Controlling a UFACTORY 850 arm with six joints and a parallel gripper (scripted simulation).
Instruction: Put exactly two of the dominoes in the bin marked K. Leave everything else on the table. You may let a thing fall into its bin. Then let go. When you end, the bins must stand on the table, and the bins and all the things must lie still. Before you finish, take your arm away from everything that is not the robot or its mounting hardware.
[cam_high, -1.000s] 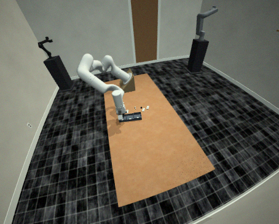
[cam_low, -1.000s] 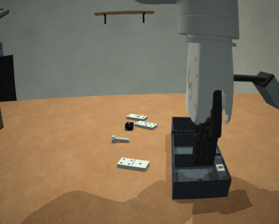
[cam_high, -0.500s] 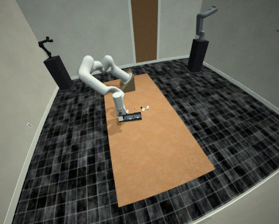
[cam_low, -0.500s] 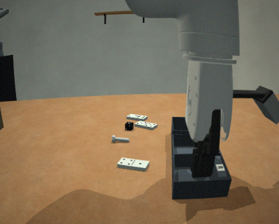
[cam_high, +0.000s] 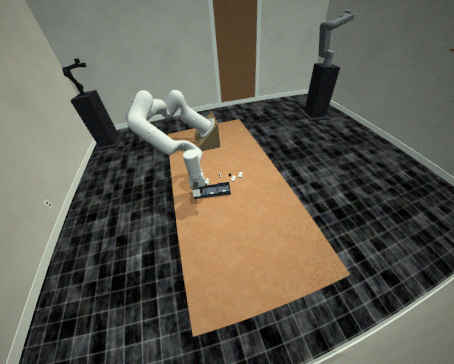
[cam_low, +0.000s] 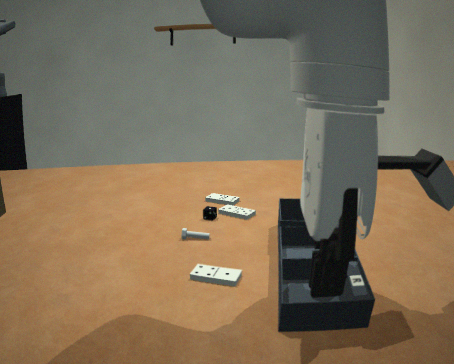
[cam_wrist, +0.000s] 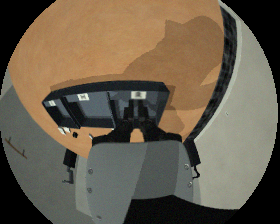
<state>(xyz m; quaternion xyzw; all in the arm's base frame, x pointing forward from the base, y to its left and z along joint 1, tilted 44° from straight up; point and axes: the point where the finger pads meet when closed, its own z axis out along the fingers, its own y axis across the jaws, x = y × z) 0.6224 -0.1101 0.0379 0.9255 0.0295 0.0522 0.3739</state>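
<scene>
The bin row lies 80 mm to the left of my hand and 20 mm below it. Round my hand: black die 230 mm to the left, 140 mm behind, 30 mm below; grey bolt 150 mm to the left, 150 mm behind, 30 mm below; white domino 110 mm behind, 50 mm to the left, 30 mm below.
</scene>
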